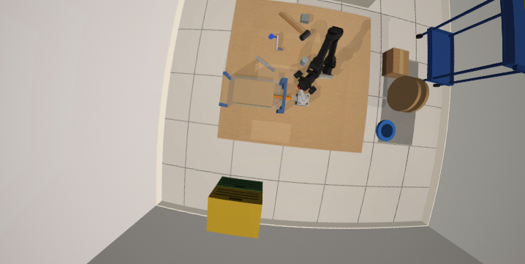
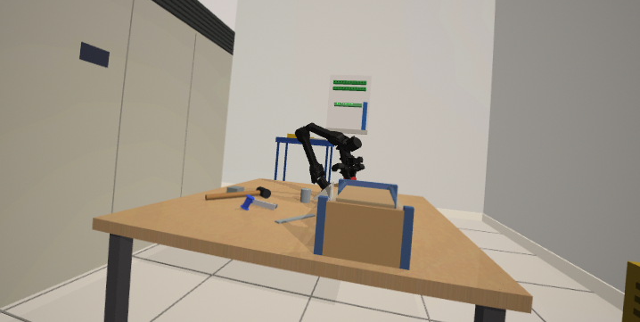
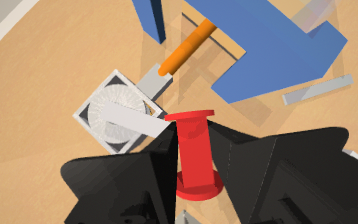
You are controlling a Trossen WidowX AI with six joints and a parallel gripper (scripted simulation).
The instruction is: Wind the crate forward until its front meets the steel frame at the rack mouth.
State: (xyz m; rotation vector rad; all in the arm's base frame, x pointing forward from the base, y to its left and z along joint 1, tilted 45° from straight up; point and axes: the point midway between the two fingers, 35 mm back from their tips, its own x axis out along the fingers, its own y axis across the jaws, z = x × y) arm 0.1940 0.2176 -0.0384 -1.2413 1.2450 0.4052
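The red-knobbed crank handle is 30 mm behind my gripper tip, 20 mm to the left of it and 30 mm below it. Also, from my gripper tip: blue steel frame: 100 mm ahead, 90 mm to the left, 20 mm below; then red grip: 10 mm behind, 20 mm to the right; then hand winch: 80 mm behind, 60 mm to the left, 100 mm below.
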